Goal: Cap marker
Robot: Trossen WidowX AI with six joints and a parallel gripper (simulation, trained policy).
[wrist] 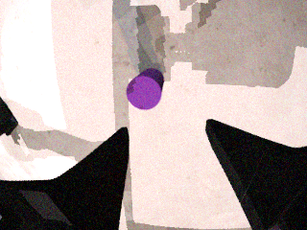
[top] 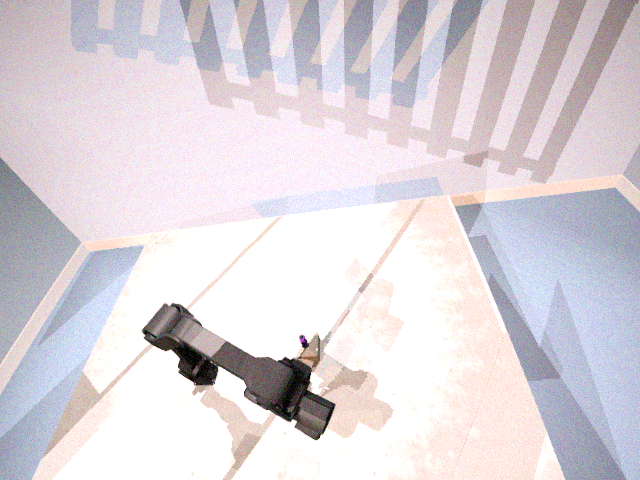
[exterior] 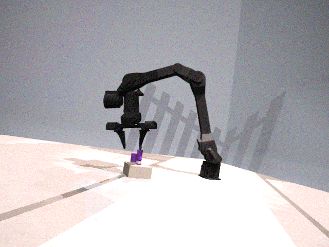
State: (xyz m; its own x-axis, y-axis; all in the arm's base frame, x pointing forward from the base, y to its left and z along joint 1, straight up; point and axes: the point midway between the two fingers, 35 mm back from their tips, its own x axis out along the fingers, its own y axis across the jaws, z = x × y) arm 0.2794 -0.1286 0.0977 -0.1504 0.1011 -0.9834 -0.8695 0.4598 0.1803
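Now: the purple cap 10 mm behind my gripper tip, 30 mm to the left of it and 40 mm below it. Round my gripper tip: tan holder block (20 mm ahead, 180 mm to the left, 50 mm below).
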